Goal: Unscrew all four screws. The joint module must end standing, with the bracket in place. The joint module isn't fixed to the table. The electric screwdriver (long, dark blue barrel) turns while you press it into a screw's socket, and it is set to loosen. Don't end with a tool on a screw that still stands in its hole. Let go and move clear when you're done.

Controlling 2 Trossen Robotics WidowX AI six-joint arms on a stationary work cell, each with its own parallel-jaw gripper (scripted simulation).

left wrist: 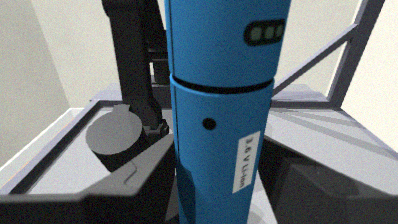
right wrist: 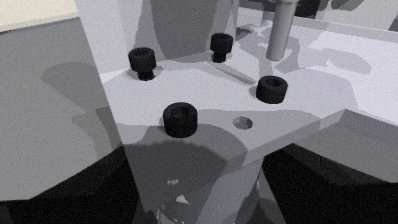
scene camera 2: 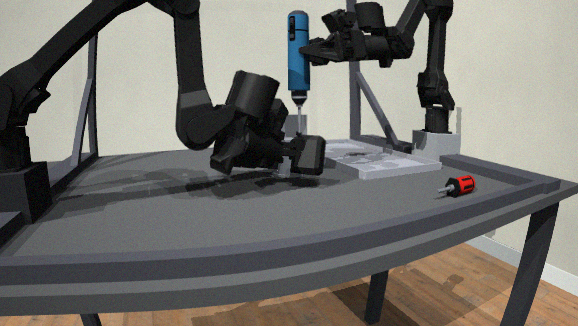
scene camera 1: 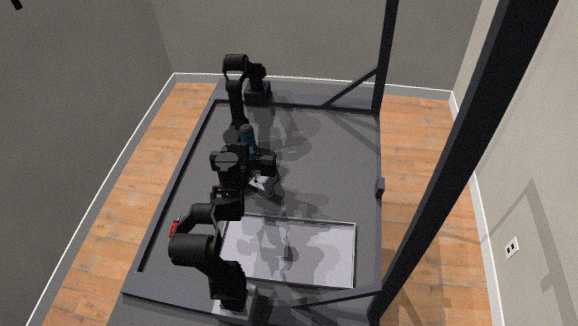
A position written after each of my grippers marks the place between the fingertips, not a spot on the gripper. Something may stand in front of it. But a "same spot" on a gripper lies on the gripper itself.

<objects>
my left gripper: left wrist; scene camera 2 294, 51; scene camera 1; not seen in the right wrist view (out of frame)
shallow pale tray: right wrist; scene camera 2 367, 161; scene camera 1; not seen in the left wrist view (out of frame)
same spot on shallow pale tray: (right wrist: 344, 63) = (scene camera 1: 244, 244)
same spot on my left gripper: (left wrist: 291, 180) = (scene camera 1: 255, 150)
</objects>
